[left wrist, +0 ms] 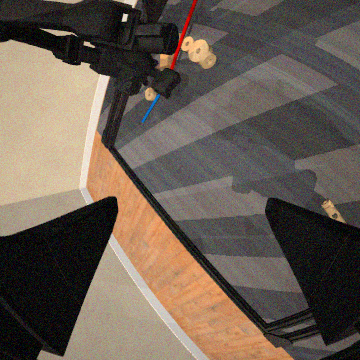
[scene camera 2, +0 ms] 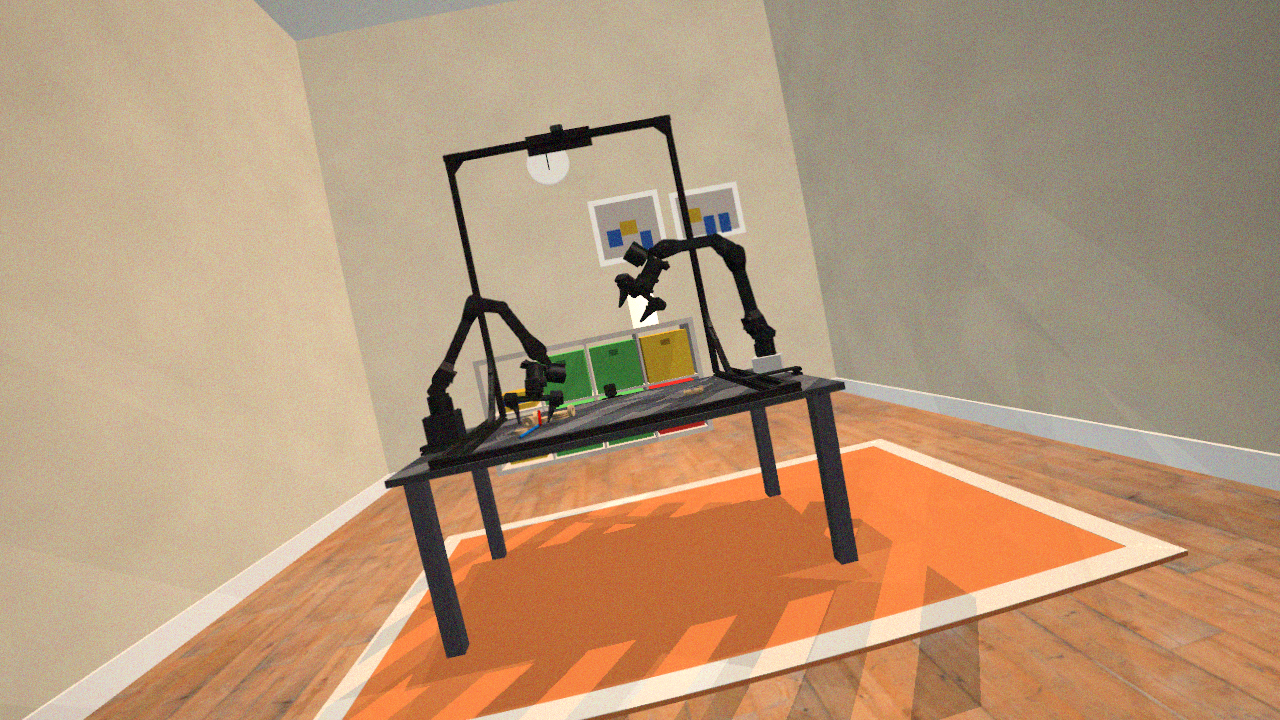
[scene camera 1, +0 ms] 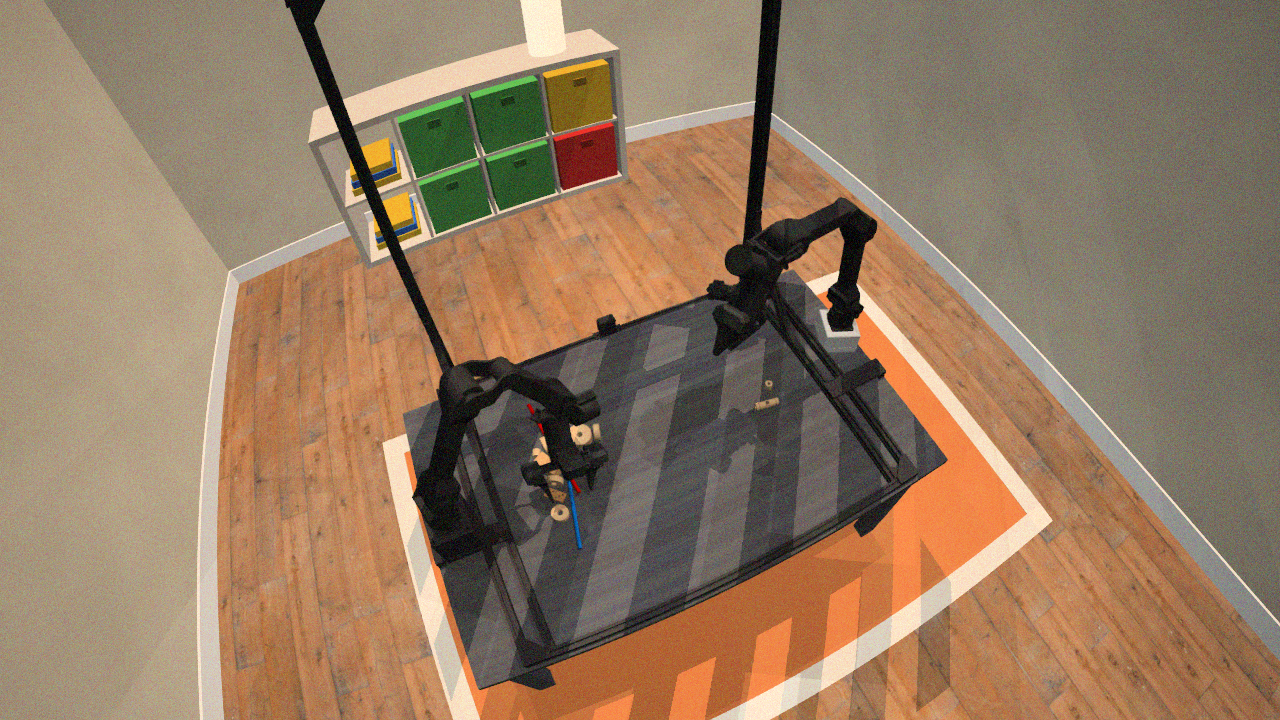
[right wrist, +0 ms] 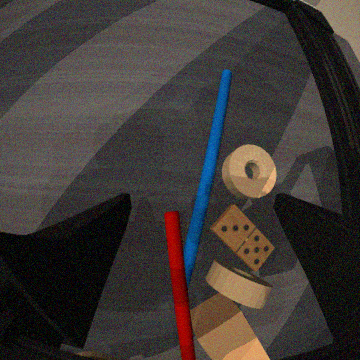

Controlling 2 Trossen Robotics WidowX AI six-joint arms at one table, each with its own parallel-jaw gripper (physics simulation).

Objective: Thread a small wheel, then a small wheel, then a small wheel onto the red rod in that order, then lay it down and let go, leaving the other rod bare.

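Frame: origin at the left arm's base, x down, y ahead, z right, level; metres.
Seen in the pictures: left gripper, fingertip midpoint: [left wrist: 193,204] [scene camera 2: 630,314] [scene camera 1: 722,352]; right gripper, fingertip midpoint: [left wrist: 156,90] [scene camera 2: 533,423] [scene camera 1: 572,496] [right wrist: 204,200]; left arm's base, origin of the base link: [scene camera 2: 766,355] [scene camera 1: 840,322]; right arm's base, origin of the base link: [left wrist: 96,56] [scene camera 2: 441,413] [scene camera 1: 445,519].
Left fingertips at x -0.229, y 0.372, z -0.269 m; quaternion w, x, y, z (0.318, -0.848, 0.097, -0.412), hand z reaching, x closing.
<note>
Pixels of each thing's top centre, then the offset from my left fingertips to it.
- red rod, middle of its top: [scene camera 1: 551,444] [left wrist: 176,43] [scene camera 2: 538,414] dx +0.267, dy +0.381, dz -0.043 m
- blue rod, middle of its top: [right wrist: 211,162] [scene camera 1: 573,509] [scene camera 2: 530,429] [left wrist: 154,98] dx +0.286, dy +0.325, dz -0.202 m
- small wheel, middle of its top: [right wrist: 253,169] [scene camera 1: 559,512] [left wrist: 148,93] dx +0.282, dy +0.355, dz -0.210 m
- tilted wheel, middle of its top: [right wrist: 254,295] [scene camera 1: 553,477] [scene camera 2: 527,416] dx +0.256, dy +0.369, dz -0.136 m
- domino-like tile, middle of its top: [right wrist: 246,238] [scene camera 1: 554,494] dx +0.288, dy +0.370, dz -0.163 m
- wooden block, middle of its top: [right wrist: 239,355] [scene camera 1: 547,462] [left wrist: 163,55] dx +0.266, dy +0.387, dz -0.092 m
- pale cylinder, middle of its top: [left wrist: 334,216] [scene camera 1: 767,401] [scene camera 2: 692,389] dx +0.277, dy -0.139, dz +0.059 m
- small ring, middle of its top: [scene camera 1: 768,383] dx +0.278, dy -0.152, dz +0.115 m
The red rod [scene camera 1: 532,411] [scene camera 2: 539,417] [left wrist: 185,30] [right wrist: 175,260] shows no wheel on its visible parts and crosses the blue rod [scene camera 1: 574,521] [scene camera 2: 529,431] [left wrist: 150,108] [right wrist: 207,170], also bare where visible. A small wheel [scene camera 1: 554,515] [right wrist: 234,176] lies flat right of the blue rod in the right wrist view; a tilted wheel [right wrist: 235,289] is lower down. My right gripper [scene camera 1: 565,488] [scene camera 2: 534,420] [right wrist: 204,200] is open and empty, low above the rods and pieces. My left gripper [scene camera 1: 716,320] [scene camera 2: 631,311] [left wrist: 193,204] is open and empty, high above the table.
A domino-like tile [right wrist: 241,236] and a wooden block [right wrist: 230,330] lie beside the rods. More round pieces [left wrist: 194,53] lie on the other side of the red rod. A pale cylinder [scene camera 1: 766,404] [left wrist: 333,212] and a small ring [scene camera 1: 765,385] lie toward the left arm.
</note>
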